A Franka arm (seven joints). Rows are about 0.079 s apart.
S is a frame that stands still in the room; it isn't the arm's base.
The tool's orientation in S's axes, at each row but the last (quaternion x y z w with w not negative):
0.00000 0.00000 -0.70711 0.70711
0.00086 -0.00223 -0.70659 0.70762
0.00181 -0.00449 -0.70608 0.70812
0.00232 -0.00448 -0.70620 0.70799
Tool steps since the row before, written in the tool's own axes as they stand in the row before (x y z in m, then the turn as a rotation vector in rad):
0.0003 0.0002 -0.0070 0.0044 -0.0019 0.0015
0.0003 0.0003 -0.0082 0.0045 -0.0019 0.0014
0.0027 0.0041 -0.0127 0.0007 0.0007 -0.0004
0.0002 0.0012 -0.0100 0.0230 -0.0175 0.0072
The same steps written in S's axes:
0.0002 -0.0003 -0.0070 -0.0019 -0.0044 0.0015
0.0003 -0.0003 -0.0082 -0.0019 -0.0045 0.0014
0.0042 -0.0027 -0.0127 0.0007 -0.0007 -0.0004
0.0013 -0.0002 -0.0100 -0.0175 -0.0230 0.0071

